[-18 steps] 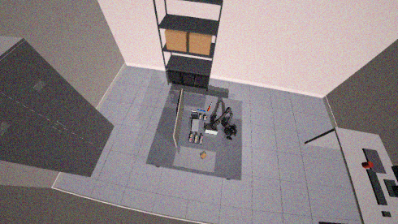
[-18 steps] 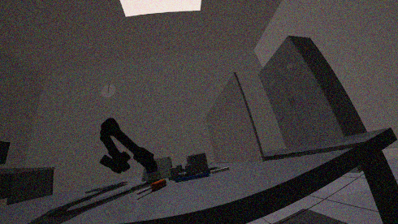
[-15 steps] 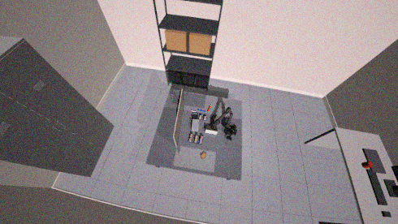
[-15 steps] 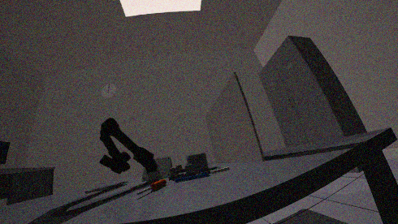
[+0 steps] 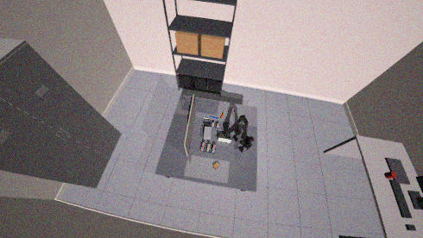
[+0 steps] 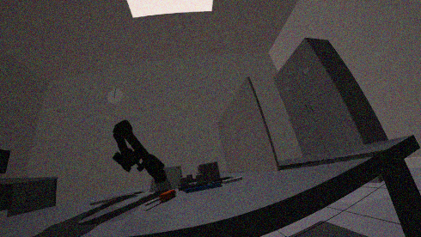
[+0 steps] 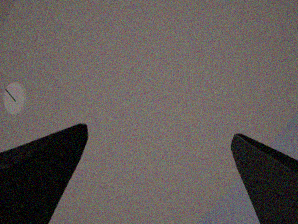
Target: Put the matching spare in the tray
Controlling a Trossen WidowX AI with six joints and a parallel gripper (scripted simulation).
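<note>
Now: gripper tip 43 cm short of the spare, 21 cm above it and 11 cm to the left of it. Also, from my gripper tip: tan object (32 cm ahead, 23 cm below, 14 cm to the left); upright panel (69 cm ahead, 30 cm to the right, 2 cm below).
</note>
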